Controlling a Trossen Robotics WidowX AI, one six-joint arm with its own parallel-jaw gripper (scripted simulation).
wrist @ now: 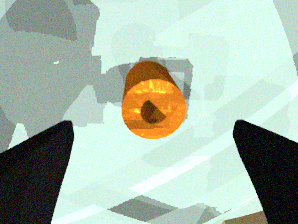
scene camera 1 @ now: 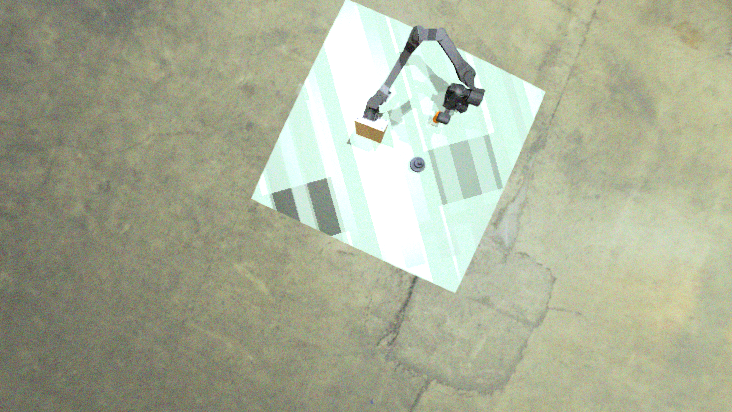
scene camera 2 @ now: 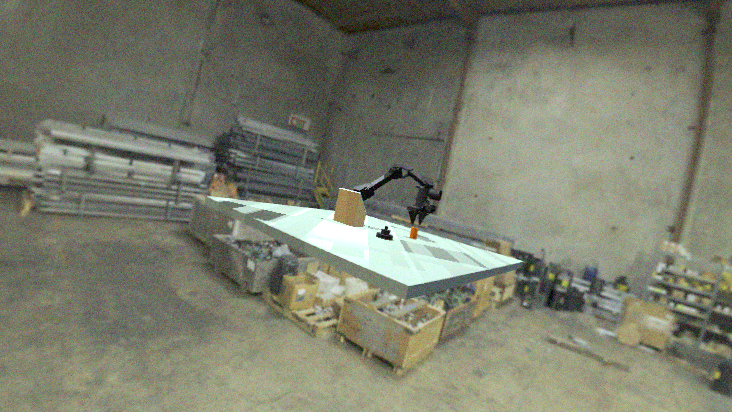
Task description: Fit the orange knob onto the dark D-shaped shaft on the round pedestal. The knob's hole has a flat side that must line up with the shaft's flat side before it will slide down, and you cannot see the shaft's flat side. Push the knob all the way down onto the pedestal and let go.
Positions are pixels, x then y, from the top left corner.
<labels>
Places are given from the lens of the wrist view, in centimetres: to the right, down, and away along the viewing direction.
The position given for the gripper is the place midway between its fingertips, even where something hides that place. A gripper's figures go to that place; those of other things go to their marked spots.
gripper (wrist: 157, 128): 0, 1, 10
orange knob (wrist: 153, 106): 0, 0, 15
</labels>
